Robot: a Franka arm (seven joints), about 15 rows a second.
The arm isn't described. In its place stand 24 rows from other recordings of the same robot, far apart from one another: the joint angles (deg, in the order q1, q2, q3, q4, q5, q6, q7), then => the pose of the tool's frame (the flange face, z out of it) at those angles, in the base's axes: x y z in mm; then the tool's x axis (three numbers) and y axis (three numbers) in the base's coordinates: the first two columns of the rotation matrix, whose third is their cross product.
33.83, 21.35, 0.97, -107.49, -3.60, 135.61, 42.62 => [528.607 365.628 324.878 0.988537 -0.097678 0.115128 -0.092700 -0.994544 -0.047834]
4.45, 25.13, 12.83, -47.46, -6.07, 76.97, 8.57 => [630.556 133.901 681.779 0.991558 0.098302 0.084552 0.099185 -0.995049 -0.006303]
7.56, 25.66, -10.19, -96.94, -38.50, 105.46, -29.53 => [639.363 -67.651 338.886 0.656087 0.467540 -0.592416 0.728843 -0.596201 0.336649]
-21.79, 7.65, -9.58, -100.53, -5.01, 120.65, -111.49 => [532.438 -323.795 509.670 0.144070 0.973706 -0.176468 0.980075 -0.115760 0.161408]
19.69, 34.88, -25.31, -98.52, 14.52, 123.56, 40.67 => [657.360 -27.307 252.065 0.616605 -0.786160 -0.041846 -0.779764 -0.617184 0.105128]
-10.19, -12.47, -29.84, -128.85, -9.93, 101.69, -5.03 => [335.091 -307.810 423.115 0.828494 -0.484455 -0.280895 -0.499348 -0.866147 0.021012]
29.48, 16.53, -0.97, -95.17, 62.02, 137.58, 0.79 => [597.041 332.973 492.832 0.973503 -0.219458 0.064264 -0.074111 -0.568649 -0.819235]
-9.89, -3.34, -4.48, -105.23, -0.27, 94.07, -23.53 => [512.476 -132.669 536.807 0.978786 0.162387 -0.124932 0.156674 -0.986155 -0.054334]
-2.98, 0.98, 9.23, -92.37, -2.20, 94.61, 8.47 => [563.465 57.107 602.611 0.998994 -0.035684 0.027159 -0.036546 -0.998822 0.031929]
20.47, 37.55, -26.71, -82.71, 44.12, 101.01, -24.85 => [693.421 45.419 322.515 0.986233 0.142277 -0.084274 0.085166 -0.873868 -0.478645]
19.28, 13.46, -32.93, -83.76, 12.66, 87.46, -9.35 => [602.581 -84.195 554.489 0.990932 -0.068677 -0.115486 -0.081834 -0.990180 -0.113346]
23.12, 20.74, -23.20, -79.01, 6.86, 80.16, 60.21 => [623.286 51.886 499.399 0.477185 -0.868439 -0.134566 -0.822963 -0.495306 0.278215]
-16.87, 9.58, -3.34, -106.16, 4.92, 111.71, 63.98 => [561.768 -199.217 425.818 0.065404 -0.993622 -0.091860 -0.997050 -0.068779 0.034074]
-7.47, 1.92, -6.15, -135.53, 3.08, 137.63, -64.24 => [487.806 -117.846 312.339 0.664380 0.746764 0.030699 0.747304 -0.664378 -0.011755]
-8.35, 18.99, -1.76, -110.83, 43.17, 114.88, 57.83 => [594.469 -63.503 308.506 -0.031849 -0.783250 -0.620890 -0.999463 0.029715 0.013782]
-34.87, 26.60, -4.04, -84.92, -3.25, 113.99, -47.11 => [543.595 -433.436 412.248 0.984764 0.170805 -0.032628 0.173074 -0.980912 0.088636]
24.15, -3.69, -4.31, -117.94, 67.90, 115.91, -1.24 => [501.197 236.997 499.778 0.976752 -0.068034 -0.203291 -0.210637 -0.480873 -0.851113]
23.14, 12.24, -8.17, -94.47, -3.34, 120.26, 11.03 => [626.146 172.227 510.976 0.963871 0.100636 0.246627 0.093778 -0.994812 0.039431]
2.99, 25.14, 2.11, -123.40, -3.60, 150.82, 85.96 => [569.491 52.527 196.271 0.208008 -0.977924 0.019945 -0.977225 -0.208649 -0.038688]
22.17, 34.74, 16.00, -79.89, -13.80, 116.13, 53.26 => [599.738 402.824 368.119 0.974060 -0.211649 0.080077 -0.212225 -0.977220 -0.001341]
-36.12, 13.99, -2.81, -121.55, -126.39, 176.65, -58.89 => [452.225 -280.532 288.947 -0.600107 0.353307 -0.717667 0.599698 0.792442 -0.111344]
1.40, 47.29, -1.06, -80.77, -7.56, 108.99, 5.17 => [690.064 -3.345 185.764 0.947414 -0.039754 -0.317533 0.007515 -0.989216 0.146270]
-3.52, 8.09, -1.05, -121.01, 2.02, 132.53, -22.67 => [568.686 -44.611 354.567 0.955354 0.288331 0.064534 0.288927 -0.957351 0.000103]
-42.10, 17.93, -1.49, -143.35, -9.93, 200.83, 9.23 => [384.672 -337.641 243.886 0.565611 -0.528583 0.632996 -0.658757 -0.751355 -0.038789]
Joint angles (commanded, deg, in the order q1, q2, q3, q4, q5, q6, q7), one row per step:
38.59 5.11 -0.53 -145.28 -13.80 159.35 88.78
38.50 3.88 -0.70 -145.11 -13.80 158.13 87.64
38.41 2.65 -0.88 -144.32 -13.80 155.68 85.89
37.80 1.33 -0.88 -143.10 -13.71 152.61 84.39
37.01 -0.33 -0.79 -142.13 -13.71 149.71 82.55
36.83 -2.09 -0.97 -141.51 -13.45 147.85 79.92
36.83 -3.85 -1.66 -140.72 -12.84 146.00 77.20
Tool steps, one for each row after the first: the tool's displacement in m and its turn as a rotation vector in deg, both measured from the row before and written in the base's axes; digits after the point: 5 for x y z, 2 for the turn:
0.00243 -0.00168 0.00911 -0.28 -0.36 0.71
0.00439 -0.00115 0.01108 -0.94 -0.06 1.14
0.00751 -0.00291 0.01391 -0.97 0.01 0.38
0.00649 -0.00455 0.01569 -0.88 -0.16 0.69
0.00358 -0.00255 0.01610 -0.29 -0.52 1.74
0.00550 -0.00470 0.01751 0.02 -0.49 1.24

